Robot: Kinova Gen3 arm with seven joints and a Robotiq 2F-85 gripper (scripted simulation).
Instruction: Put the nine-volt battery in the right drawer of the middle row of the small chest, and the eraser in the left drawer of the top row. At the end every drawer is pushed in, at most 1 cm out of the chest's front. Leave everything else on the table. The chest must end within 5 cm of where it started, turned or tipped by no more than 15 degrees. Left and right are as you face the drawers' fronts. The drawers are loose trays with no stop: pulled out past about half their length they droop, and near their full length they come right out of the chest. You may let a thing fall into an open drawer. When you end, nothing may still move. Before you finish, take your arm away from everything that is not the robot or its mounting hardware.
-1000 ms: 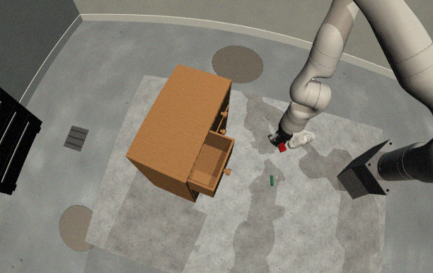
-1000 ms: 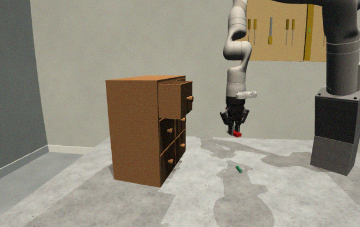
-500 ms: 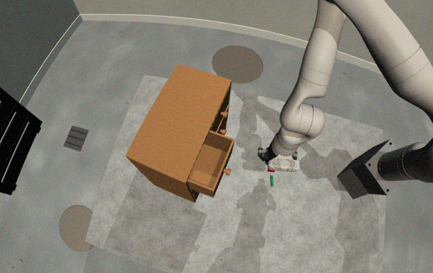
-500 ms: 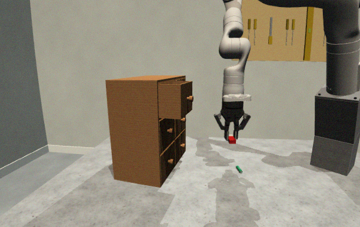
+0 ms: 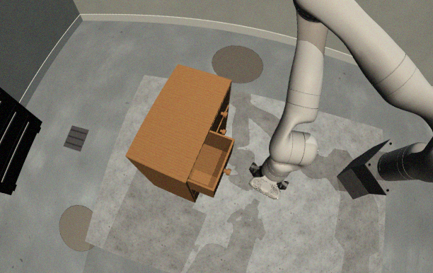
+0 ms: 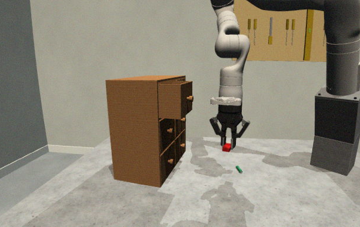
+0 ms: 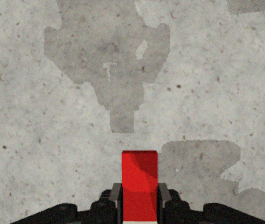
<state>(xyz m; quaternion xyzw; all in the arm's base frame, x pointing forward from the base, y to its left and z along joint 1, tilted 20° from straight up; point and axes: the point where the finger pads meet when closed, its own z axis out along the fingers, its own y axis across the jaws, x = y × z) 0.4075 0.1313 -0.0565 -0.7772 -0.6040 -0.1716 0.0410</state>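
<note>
Right now my hand is 40 mm past the small green cylinder, 50 mm to the left of it and 120 mm above it. The rest, counted from my hand: nine-volt battery: 270 mm ahead, 70 mm to the right; then eraser: 10 mm to the right, 10 mm below.
</note>
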